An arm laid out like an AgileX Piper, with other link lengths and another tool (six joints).
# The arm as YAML. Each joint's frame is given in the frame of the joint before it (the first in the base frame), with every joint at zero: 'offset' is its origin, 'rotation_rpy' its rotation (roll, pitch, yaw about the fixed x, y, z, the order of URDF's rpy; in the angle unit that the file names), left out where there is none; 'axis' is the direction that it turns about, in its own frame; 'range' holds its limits. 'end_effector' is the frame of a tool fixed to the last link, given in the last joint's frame.
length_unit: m
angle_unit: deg
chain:
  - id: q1
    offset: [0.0, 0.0, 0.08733]
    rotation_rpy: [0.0, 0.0, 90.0]
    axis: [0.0, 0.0, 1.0]
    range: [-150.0, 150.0]
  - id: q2
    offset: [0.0, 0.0, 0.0]
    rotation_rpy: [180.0, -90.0, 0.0]
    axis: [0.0, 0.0, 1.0]
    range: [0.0, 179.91]
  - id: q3
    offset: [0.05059, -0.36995, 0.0]
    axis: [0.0, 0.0, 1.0]
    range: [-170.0, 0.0]
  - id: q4
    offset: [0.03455, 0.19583, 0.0]
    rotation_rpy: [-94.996, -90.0, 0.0]
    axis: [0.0, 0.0, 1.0]
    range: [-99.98, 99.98]
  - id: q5
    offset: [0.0, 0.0, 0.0]
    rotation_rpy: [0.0, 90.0, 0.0]
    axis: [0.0, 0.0, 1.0]
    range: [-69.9, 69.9]
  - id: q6
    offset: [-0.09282, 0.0, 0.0]
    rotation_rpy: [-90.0, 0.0, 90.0]
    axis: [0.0, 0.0, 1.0]
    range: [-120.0, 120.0]
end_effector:
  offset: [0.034, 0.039, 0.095]
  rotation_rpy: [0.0, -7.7, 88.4]
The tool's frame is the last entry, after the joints.
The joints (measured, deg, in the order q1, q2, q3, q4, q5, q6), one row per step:
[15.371, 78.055, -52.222, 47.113, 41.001, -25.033]
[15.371, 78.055, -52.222, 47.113, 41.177, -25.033]
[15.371, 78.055, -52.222, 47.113, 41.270, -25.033]
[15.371, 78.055, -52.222, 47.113, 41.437, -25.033]
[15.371, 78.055, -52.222, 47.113, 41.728, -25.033]
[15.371, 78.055, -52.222, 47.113, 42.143, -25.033]
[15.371, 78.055, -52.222, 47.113, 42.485, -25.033]
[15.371, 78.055, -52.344, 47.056, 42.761, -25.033]
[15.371, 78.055, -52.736, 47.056, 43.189, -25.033]
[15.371, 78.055, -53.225, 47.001, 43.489, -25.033]
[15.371, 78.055, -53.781, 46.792, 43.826, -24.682]
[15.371, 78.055, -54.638, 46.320, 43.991, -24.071]
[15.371, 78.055, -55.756, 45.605, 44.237, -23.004]
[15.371, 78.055, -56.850, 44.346, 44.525, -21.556]
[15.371, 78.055, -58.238, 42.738, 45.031, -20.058]
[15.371, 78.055, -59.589, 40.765, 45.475, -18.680]
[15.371, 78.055, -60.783, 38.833, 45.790, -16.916]
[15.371, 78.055, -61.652, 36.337, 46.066, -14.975]
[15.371, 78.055, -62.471, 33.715, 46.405, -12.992]
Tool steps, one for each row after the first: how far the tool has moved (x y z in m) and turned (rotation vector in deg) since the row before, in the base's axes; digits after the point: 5 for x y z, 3 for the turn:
[-0.00047, 0.00027, -0.00024, 0.012, 0.128, 0.121]
[-0.00025, 0.00014, -0.00013, 0.007, 0.067, 0.064]
[-0.00045, 0.00026, -0.00023, 0.012, 0.121, 0.114]
[-0.00078, 0.00045, -0.00039, 0.021, 0.211, 0.199]
[-0.00112, 0.00064, -0.00056, 0.029, 0.301, 0.284]
[-0.00093, 0.00052, -0.00045, 0.024, 0.248, 0.234]
[-0.00036, 0.00044, 0.00027, 0.000, 0.068, 0.209]
[0.00006, 0.00098, 0.00164, 0.133, -0.068, 0.293]
[0.00070, 0.00079, 0.00231, 0.098, -0.268, 0.225]
[0.00066, 0.00049, 0.00228, 0.106, -0.125, 0.061]
[0.00194, -0.00004, 0.00381, 0.033, -0.443, -0.152]
[0.00230, -0.00032, 0.00469, 0.056, -0.413, -0.339]
[0.00199, -0.00135, 0.00379, -0.303, -0.264, -0.427]
[0.00226, -0.00151, 0.00487, -0.535, -0.452, -0.255]
[0.00243, -0.00231, 0.00459, -0.942, -0.641, -0.176]
[0.00221, -0.00288, 0.00377, -0.783, -0.365, -0.592]
[0.00161, -0.00438, 0.00156, -1.320, -0.155, -0.682]
[0.00143, -0.00480, 0.00125, -1.438, -0.104, -0.722]

